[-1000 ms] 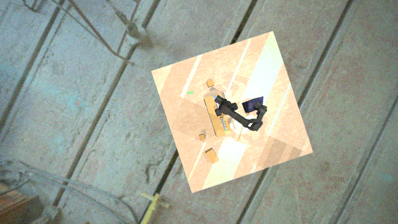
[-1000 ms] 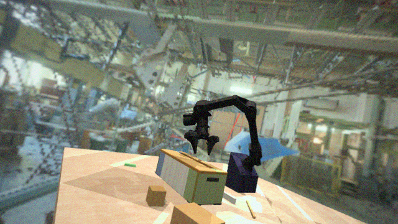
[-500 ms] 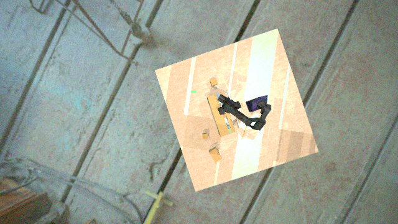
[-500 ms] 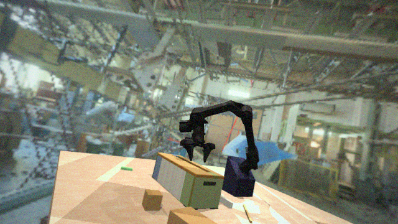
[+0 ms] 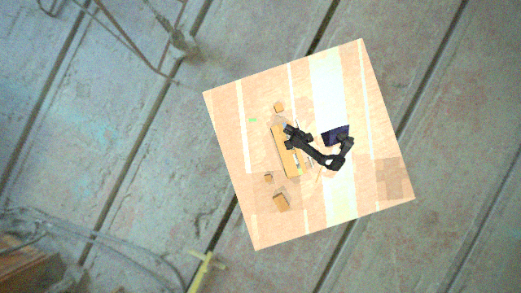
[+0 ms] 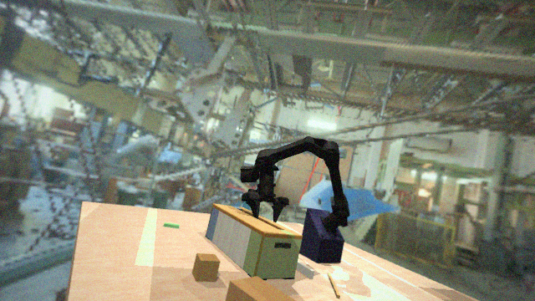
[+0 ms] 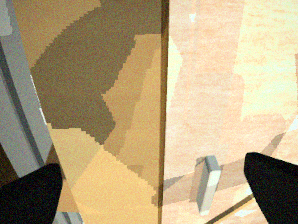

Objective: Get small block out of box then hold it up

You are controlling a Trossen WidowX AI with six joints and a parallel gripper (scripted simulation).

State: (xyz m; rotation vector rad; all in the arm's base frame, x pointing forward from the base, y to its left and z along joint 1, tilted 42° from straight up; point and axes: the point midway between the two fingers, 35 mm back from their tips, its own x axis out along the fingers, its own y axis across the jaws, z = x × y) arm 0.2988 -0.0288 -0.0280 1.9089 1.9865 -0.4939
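Now: gripper tip 3 cm short of the box, 1 cm to the right of it and 5 cm above it. From my gripper tip the other things lie so: thin stick 12 cm behind, 25 cm to the left, 11 cm below; orange-brown block 4 cm ahead, 4 cm to the left, 3 cm below.
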